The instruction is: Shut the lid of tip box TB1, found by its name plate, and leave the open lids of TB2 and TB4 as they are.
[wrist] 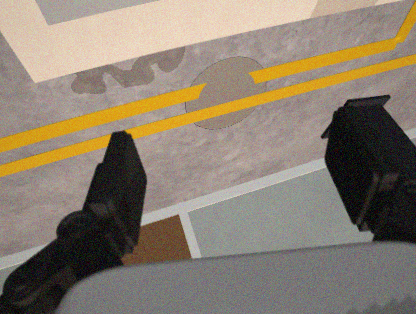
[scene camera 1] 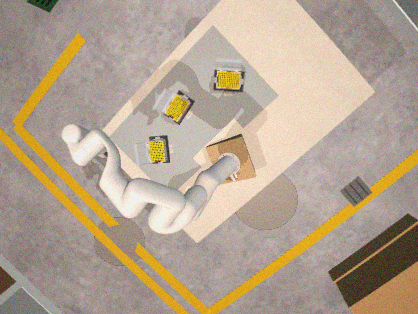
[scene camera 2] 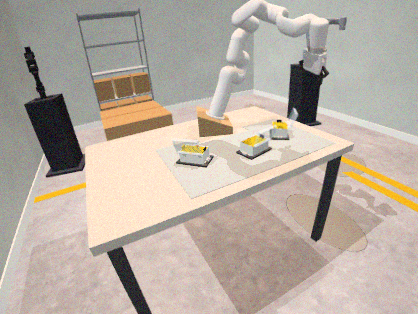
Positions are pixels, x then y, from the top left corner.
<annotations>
A grey mat (scene camera 2: 227, 167) is 1.03 m from the lens. A tip box (scene camera 2: 201, 161): 1.05 m from the lens.
</annotations>
